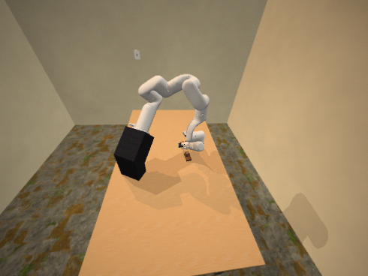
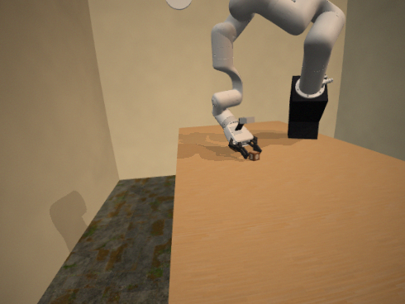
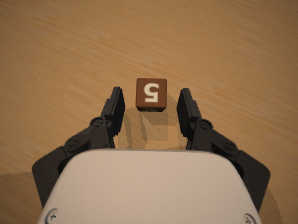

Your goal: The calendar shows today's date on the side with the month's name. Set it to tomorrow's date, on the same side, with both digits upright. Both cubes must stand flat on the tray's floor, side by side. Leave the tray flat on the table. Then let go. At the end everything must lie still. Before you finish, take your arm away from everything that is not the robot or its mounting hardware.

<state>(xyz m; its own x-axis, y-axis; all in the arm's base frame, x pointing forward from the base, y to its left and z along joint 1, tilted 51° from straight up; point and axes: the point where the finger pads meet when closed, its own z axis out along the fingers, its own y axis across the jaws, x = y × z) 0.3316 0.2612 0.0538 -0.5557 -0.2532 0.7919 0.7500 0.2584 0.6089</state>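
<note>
The brown digit cube lies 1 cm behind my hand, 1 cm to the left of it and 1 cm below it.
</note>
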